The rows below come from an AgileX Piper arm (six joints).
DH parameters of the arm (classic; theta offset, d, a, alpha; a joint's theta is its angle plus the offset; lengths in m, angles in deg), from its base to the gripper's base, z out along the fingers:
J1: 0 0.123 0 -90
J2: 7.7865 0 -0.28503 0
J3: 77.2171 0 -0.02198 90
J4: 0 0.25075 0 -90
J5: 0 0 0 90
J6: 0 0.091 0 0
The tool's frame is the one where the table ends.
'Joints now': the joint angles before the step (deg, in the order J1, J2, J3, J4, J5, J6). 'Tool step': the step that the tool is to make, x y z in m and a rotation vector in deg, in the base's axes. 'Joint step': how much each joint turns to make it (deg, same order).
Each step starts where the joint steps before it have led.
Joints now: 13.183, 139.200, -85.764, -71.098, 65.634, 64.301
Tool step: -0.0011, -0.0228, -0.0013, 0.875, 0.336, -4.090
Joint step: -3.066, 0.006, -0.006, 1.446, 0.039, -0.161
